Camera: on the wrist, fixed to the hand. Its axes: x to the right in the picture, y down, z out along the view.
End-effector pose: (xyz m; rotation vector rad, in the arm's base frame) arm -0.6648 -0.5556 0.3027 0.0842 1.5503 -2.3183
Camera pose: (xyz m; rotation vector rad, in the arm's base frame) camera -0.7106 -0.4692 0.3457 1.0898 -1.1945 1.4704
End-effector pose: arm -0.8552 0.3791 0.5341 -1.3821 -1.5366 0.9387
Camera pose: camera -0.8222 0.3803 0.6357 0.1175 -2.1736 -0.3007
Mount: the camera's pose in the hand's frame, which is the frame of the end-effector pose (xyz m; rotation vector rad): 0.0107 -0.0820 -0.0676 -0.3030 -0.0983 -1.6682
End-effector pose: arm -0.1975 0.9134 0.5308 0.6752 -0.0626 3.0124
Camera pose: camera -0.2309 0.9991 0.4766 0.4305 0.0348 1.3302
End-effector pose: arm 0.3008 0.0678 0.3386 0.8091 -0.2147 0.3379
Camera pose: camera 0.3454 0.0674 0.2416 0.4814 0.3454 -1.2758
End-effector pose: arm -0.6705 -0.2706 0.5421 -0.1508 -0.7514 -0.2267
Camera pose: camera -0.6395 -0.3659 0.5052 0.2249 -0.7759 -1.9287
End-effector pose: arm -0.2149 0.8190 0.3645 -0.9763 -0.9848 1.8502
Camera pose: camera -0.1357 0.8765 0.4073 0.0220 -1.4450 0.3322
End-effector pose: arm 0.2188 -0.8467 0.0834 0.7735 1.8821 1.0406
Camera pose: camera 0.1449 -0.9011 0.0287 -0.8772 1.4711 0.1237
